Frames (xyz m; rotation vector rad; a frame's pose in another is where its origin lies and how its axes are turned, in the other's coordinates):
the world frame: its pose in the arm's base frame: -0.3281 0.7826 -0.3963 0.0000 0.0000 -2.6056
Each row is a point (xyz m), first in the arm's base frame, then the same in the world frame.
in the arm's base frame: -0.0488 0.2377 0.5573
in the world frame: 0.0381 0.6111 0.9536
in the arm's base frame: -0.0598 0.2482 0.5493
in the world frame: 0.0422 0.5965 0.9456
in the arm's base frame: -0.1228 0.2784 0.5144
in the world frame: 0.0810 0.5383 0.9107
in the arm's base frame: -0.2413 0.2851 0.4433
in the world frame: 0.1794 0.4721 0.8396
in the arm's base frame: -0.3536 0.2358 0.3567
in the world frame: 0.3012 0.4571 0.7530
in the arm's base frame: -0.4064 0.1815 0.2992
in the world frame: 0.3743 0.4768 0.6955
